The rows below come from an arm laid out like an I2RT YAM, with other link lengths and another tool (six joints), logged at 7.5 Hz.
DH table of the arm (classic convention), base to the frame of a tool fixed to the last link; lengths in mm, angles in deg. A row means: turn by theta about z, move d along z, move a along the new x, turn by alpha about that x. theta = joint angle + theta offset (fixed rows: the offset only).
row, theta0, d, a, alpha
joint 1, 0, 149.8, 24.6, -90
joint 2, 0, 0, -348.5, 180
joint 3, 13.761, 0, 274.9, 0
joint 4, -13.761, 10.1, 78.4, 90
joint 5, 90, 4.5, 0, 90
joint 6, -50.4, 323.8, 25.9, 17.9
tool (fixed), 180, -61.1, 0, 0
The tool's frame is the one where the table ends.
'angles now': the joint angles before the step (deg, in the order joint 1, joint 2, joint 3, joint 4, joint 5, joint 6). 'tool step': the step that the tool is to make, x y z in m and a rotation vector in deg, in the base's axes. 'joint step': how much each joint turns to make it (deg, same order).
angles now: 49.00, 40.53, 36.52, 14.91, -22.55, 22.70
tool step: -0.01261, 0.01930, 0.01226, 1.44, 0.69, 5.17
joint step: 0.39, 3.22, 1.21, 3.76, -4.39, 2.65
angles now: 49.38, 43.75, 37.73, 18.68, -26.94, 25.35
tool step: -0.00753, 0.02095, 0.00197, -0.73, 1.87, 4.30
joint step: 0.76, 3.69, 2.28, 0.56, -3.26, 1.92
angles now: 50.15, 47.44, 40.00, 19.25, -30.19, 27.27
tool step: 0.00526, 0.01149, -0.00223, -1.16, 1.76, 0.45
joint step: 0.70, 2.41, 1.94, -1.22, 0.36, 0.65
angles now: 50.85, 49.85, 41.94, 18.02, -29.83, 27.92
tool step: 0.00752, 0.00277, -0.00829, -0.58, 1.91, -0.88
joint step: 0.12, 0.79, -0.20, -0.13, 1.17, 1.07
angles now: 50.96, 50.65, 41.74, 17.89, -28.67, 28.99
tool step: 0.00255, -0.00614, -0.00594, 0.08, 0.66, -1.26
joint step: -0.04, -1.19, -1.30, -0.05, 1.29, 0.42
